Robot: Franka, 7 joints.
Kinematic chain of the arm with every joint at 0, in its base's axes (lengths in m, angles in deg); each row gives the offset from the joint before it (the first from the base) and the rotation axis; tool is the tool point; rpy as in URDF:
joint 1: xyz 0 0 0.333 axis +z
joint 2: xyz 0 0 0 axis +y
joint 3: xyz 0 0 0.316 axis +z
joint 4: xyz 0.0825 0 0 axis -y
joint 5: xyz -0.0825 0 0.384 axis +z
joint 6: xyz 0 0 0 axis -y
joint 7: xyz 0.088 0 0 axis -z
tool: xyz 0 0 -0.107 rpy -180 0 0
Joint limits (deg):
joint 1: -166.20..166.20
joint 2: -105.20..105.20
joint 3: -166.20..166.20
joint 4: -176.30..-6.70
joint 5: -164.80..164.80
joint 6: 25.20..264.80
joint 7: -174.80..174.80
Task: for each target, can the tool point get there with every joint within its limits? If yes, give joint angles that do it. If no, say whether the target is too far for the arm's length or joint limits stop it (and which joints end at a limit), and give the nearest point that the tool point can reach.
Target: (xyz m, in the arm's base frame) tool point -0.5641 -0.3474 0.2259
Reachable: yes | joints -13.12 -48.64 -132.77 -103.26 -79.74 153.03 -127.76
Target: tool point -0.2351 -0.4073 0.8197
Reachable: yes | joints -7.12 -8.02 -100.50 -55.29 -13.70 60.70 101.82
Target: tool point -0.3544 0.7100 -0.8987
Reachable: no: too far | nearest point -0.2287 0.4582 -0.3090 | short by 0.653 m
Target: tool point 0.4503 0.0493 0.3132
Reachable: yes | joints 71.67 -8.60 -73.32 -150.91 -44.05 177.16 -15.76
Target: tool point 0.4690 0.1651 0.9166
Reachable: yes | joints 11.33 45.77 76.02 -20.53 139.31 58.92 -50.07
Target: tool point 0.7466 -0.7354 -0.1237
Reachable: no: too far | nearest point 0.5603 -0.5519 -0.0097 | short by 0.285 m
